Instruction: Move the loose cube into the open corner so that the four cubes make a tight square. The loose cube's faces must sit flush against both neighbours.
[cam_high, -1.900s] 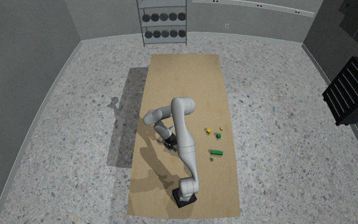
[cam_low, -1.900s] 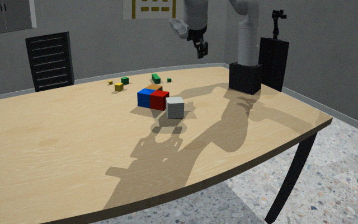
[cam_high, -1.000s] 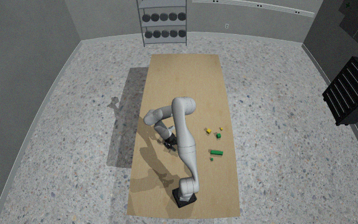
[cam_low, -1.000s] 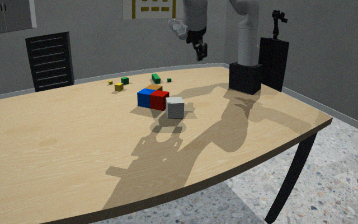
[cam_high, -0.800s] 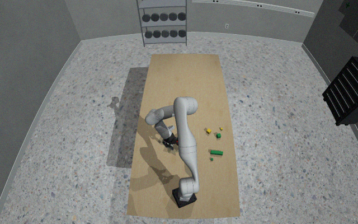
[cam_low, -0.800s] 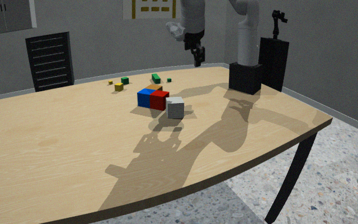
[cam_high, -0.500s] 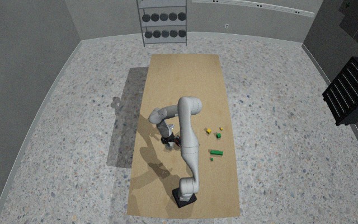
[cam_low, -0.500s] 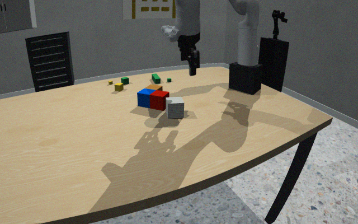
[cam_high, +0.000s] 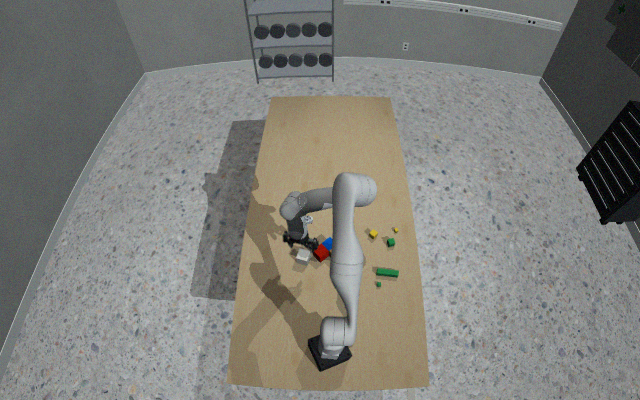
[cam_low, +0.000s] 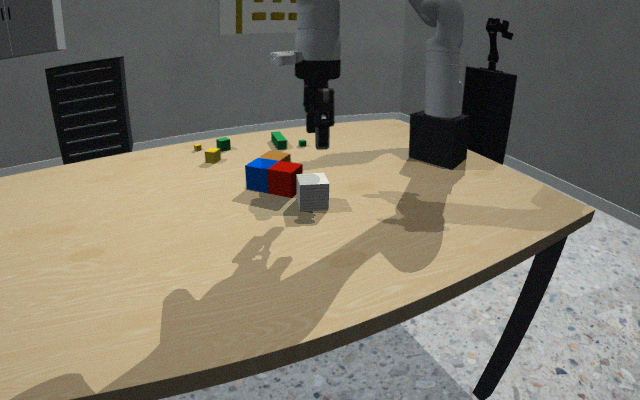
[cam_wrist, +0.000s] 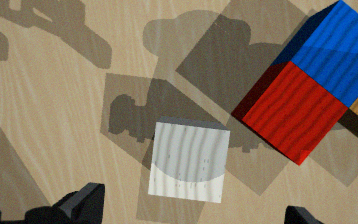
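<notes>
Right now my hand is 10 mm short of the white cube and 100 mm above it. Round my hand: blue cube: 80 mm ahead, 110 mm to the right, 100 mm below; long green block: 30 mm behind, 390 mm to the right, 120 mm below; red cube: 40 mm ahead, 70 mm to the right, 100 mm below.
</notes>
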